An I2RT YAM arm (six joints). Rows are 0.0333 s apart.
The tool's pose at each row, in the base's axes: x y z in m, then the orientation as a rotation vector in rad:
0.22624 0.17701 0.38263 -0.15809 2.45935 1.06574
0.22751 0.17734 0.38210 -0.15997 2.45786 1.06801
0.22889 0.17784 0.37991 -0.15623 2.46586 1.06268
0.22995 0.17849 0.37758 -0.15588 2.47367 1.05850
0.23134 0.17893 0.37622 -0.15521 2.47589 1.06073
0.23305 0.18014 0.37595 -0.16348 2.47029 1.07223
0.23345 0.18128 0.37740 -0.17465 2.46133 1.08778
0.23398 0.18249 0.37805 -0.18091 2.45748 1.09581
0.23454 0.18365 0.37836 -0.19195 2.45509 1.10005
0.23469 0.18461 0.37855 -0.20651 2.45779 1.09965
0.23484 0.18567 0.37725 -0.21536 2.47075 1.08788
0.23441 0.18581 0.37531 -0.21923 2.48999 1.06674
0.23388 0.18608 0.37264 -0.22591 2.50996 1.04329
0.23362 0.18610 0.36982 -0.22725 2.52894 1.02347
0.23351 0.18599 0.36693 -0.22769 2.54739 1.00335
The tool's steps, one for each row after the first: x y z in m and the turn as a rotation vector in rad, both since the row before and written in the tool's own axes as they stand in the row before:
-0.00087 -0.00047 0.00101 -0.00218 -0.00008 -0.00102
-0.00021 -0.00149 0.00216 0.00606 0.00431 0.00354
0.00013 -0.00138 0.00225 0.00467 0.00556 0.00169
-0.00062 -0.00097 0.00163 -0.00086 0.00230 0.00183
-0.00133 0.00021 0.00163 -0.01031 0.00086 -0.00378
-0.00092 0.00165 0.00008 -0.01427 0.00007 -0.00555
-0.00069 0.00111 0.00068 -0.00727 0.00092 -0.00287
-0.00057 0.00083 0.00086 -0.00519 0.00282 -0.00643
-0.00017 0.00073 0.00065 -0.00149 0.00721 -0.00812
0.00049 -0.00021 0.00160 0.00936 0.01115 -0.00417
0.00125 -0.00106 0.00113 0.01774 0.01258 -0.00145
0.00165 -0.00140 0.00167 0.01889 0.01380 -0.00344
0.00145 -0.00172 0.00173 0.01695 0.01224 0.00062
0.00132 -0.00187 0.00177 0.01707 0.01158 0.00101

